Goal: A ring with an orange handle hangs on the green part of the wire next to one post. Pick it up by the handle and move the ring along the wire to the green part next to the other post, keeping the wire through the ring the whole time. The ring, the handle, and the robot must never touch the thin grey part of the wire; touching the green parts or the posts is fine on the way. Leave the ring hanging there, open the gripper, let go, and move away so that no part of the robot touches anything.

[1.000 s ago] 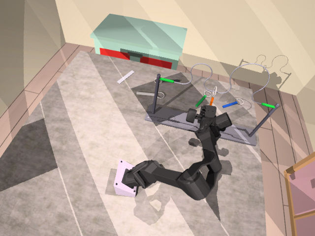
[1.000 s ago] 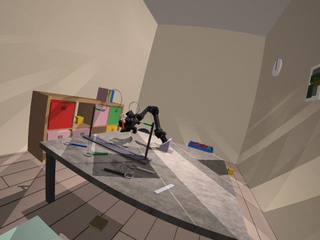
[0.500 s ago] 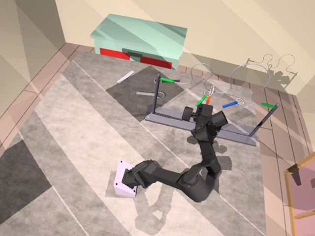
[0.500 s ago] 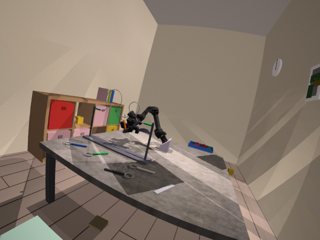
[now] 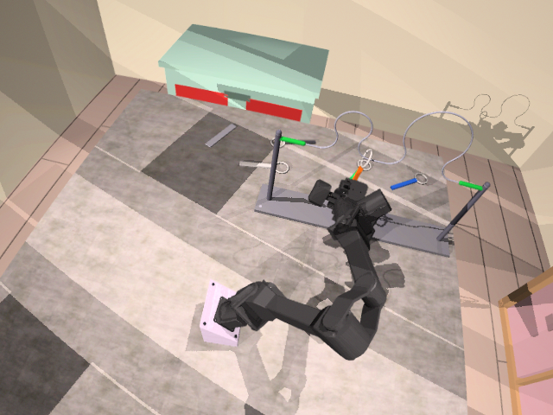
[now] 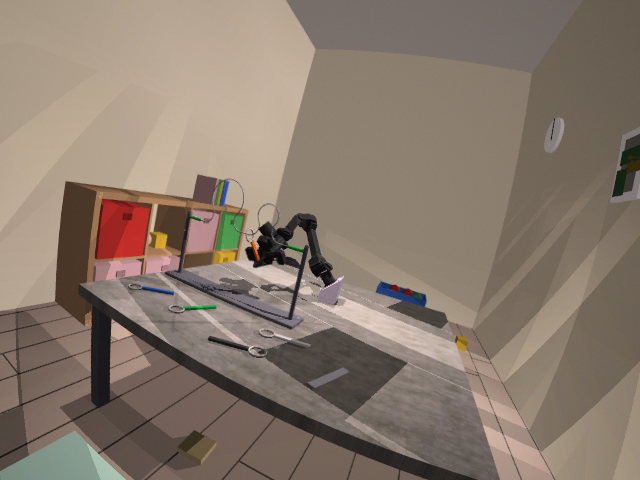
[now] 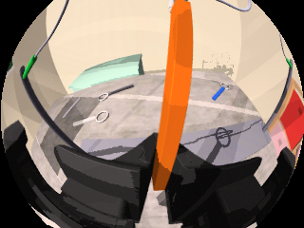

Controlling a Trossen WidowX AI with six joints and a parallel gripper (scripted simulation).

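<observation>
Now: gripper tip 9 cm below the ring with orange handle, 2 cm to the left of it and 1 cm short of it. Round my gripper tip: flat white strip: 44 cm to the left, 29 cm ahead, 15 cm below.
</observation>
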